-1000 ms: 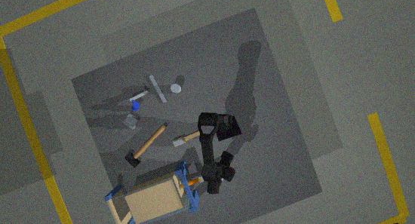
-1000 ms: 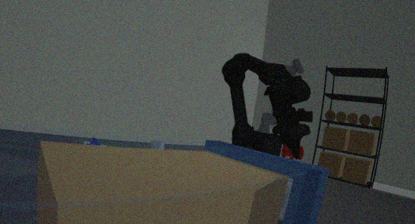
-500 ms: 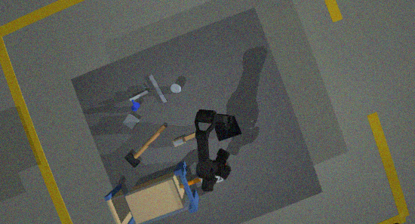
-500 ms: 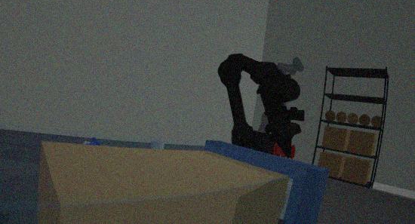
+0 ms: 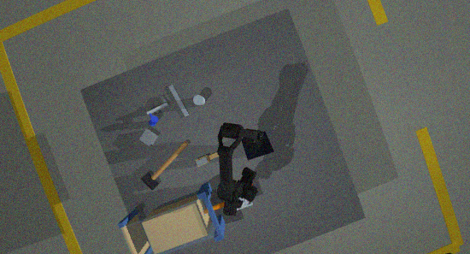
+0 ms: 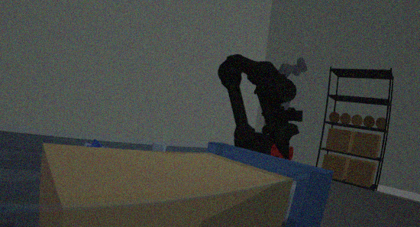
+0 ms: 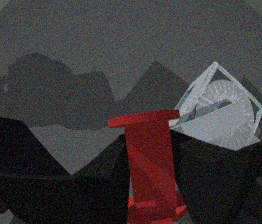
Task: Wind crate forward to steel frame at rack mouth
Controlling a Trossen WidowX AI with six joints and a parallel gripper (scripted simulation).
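Right now my gripper tip is 30 mm short of the winch handle, 30 mm to the right of it and 30 mm above it. From my gripper tip the other things lie so: blue steel frame (210 mm ahead, 110 mm to the left, 30 mm below); then red knob (10 mm ahead, 10 mm to the right); then winch (40 mm ahead, 70 mm to the left, 100 mm below).
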